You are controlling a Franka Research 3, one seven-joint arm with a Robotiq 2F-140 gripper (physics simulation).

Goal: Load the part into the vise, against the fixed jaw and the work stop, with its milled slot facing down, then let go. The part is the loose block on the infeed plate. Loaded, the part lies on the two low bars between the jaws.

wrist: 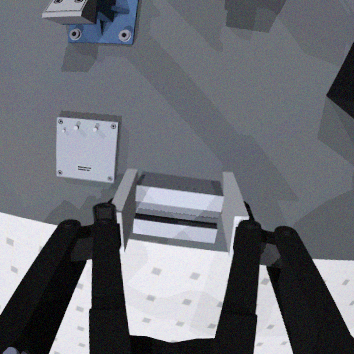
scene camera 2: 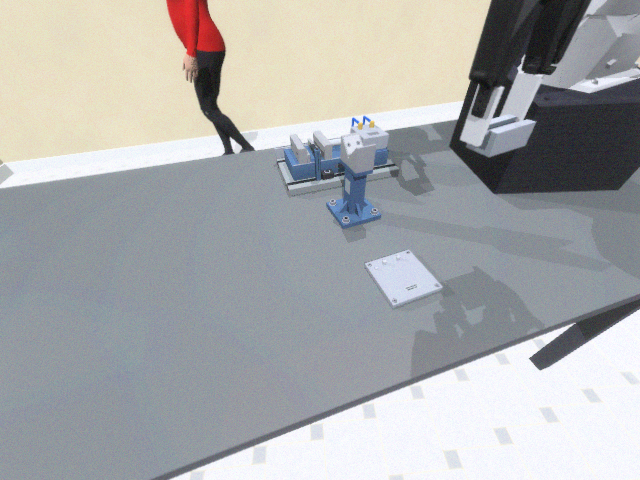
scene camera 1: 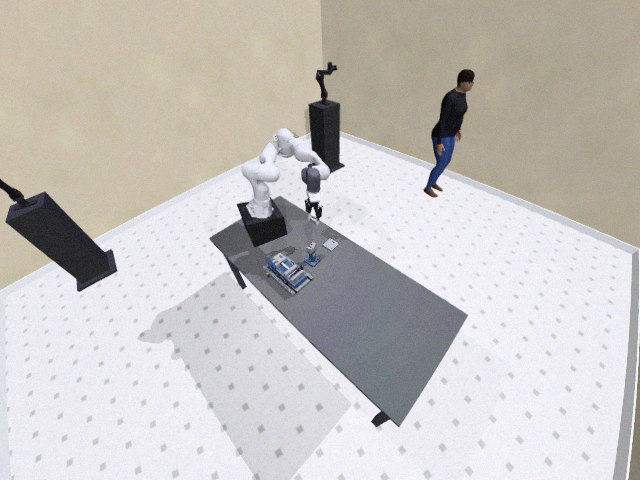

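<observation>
The part, a light grey block [scene camera 1: 313, 220] [scene camera 2: 509, 139] [wrist: 180, 198], is held crosswise between the fingertips, in the air. Its slot shows as a dark lengthwise band in the wrist view, on the side towards the palm; in scene camera 2 the groove appears on its upper side. My gripper [scene camera 1: 313, 215] [scene camera 2: 498, 124] [wrist: 178, 187] is shut on it, high beside the robot base and right of the infeed plate in scene camera 2. The blue vise [scene camera 1: 289, 272] [scene camera 2: 310, 167] has two upright grey jaws. The low bars are not discernible. The infeed plate [scene camera 1: 330, 244] [scene camera 2: 403, 279] [wrist: 87, 152] bears no block.
A blue pedestal [scene camera 1: 311, 256] [scene camera 2: 354, 191] [wrist: 117, 22] with a slanted grey head stands between vise and infeed plate. The black robot base [scene camera 1: 266, 228] [scene camera 2: 573, 144] stands on the table [scene camera 1: 361, 320] [scene camera 2: 180, 310]. People stand beyond the table.
</observation>
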